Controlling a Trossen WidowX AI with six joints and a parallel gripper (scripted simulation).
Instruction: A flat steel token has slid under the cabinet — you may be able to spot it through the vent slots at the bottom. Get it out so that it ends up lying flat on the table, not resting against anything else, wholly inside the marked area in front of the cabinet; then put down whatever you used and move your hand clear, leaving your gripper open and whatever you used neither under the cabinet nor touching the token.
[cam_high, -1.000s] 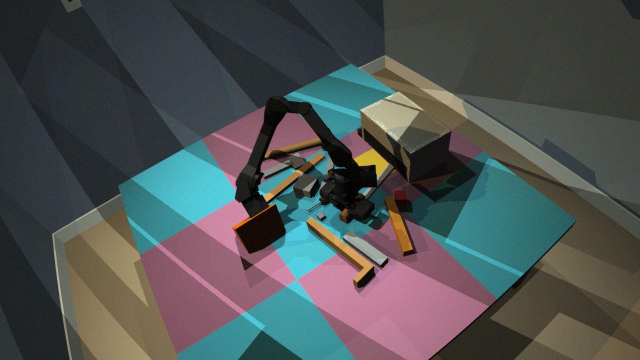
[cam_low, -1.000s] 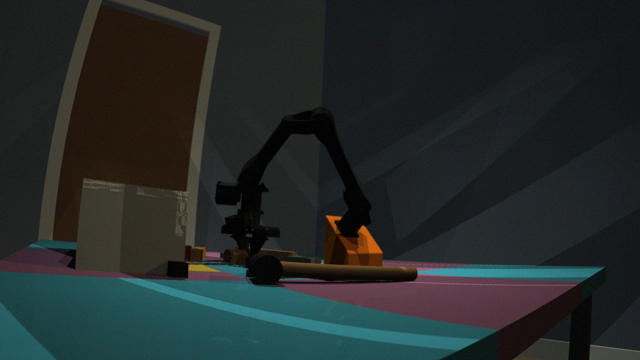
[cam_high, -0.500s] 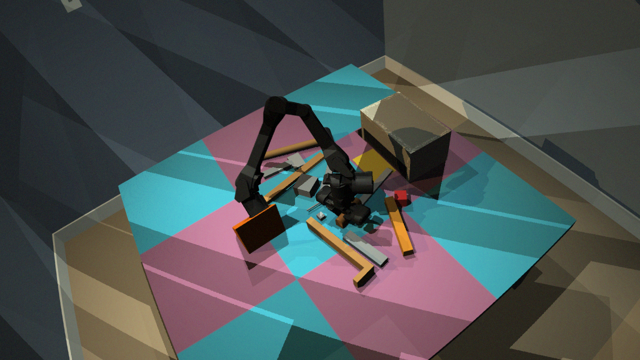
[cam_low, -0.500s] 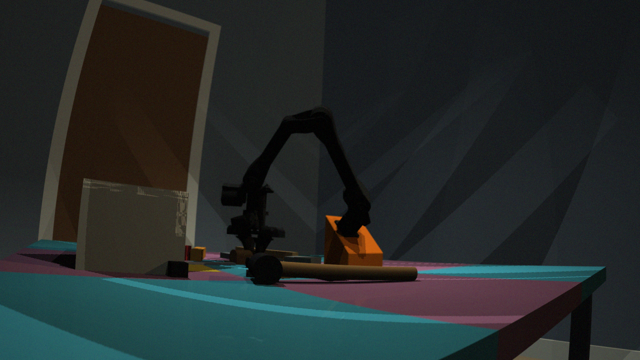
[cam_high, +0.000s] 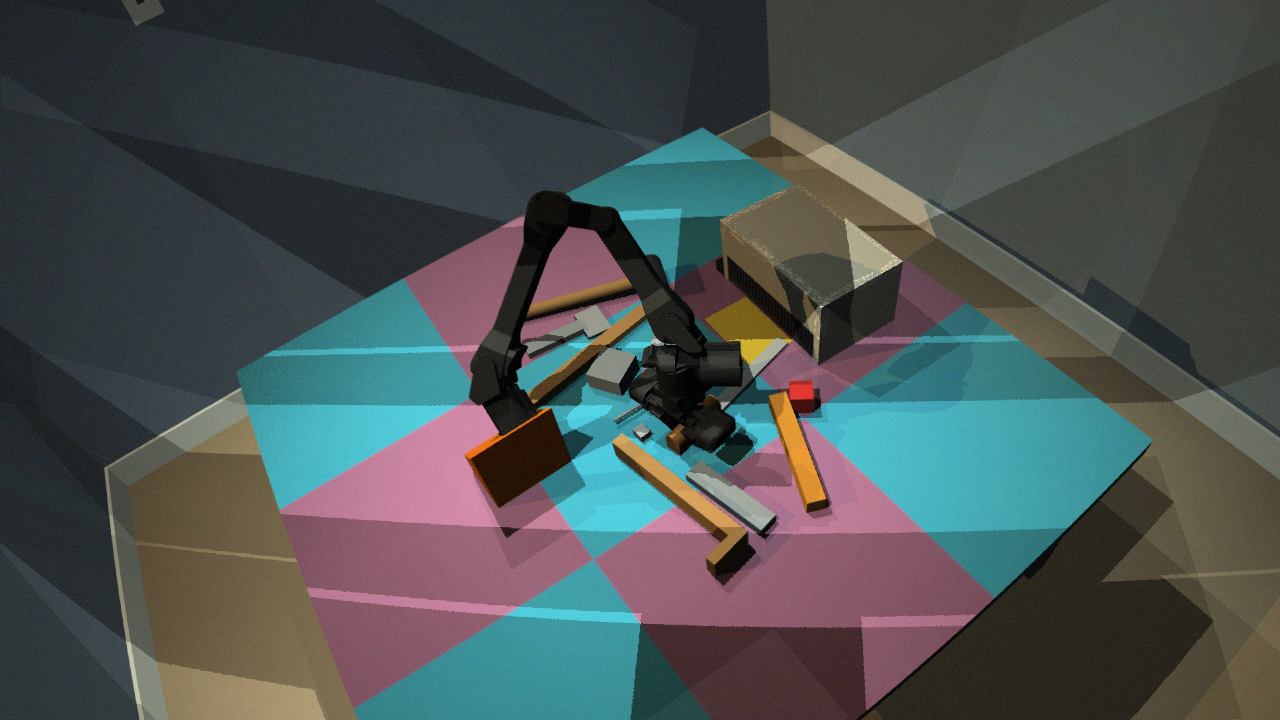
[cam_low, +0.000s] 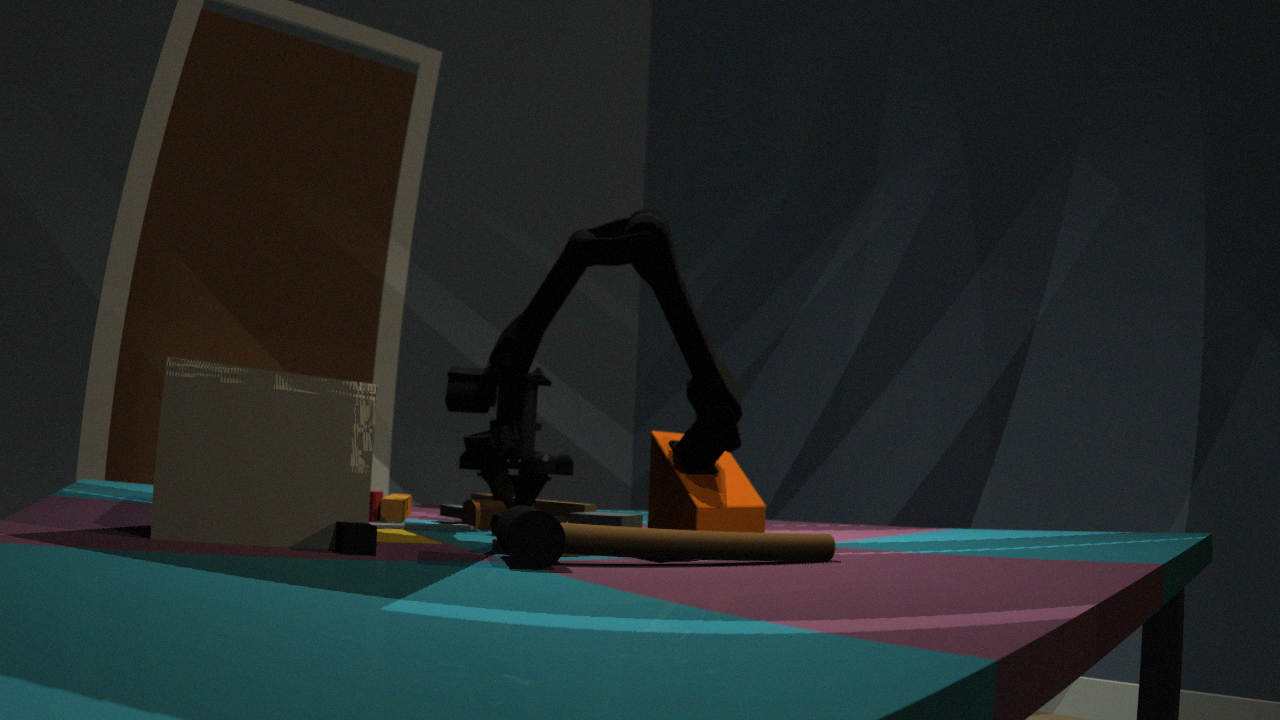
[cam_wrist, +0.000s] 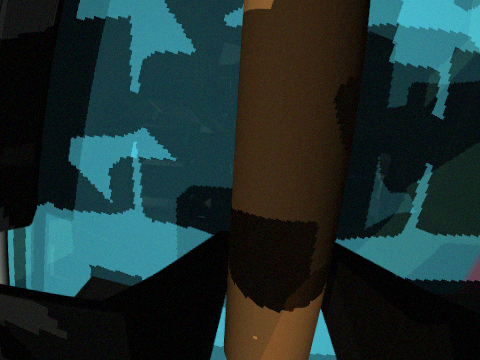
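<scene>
My gripper tip is 6 cm to the right of the small grey cube and 5 cm past it. From my gripper tip the other things lie so: orange bar (15 cm to the right, 12 cm ahead, 1 cm above); grey bar (14 cm to the right, 2 cm behind); screwdriver (10 cm to the left, 1 cm behind, 1 cm above).
</scene>
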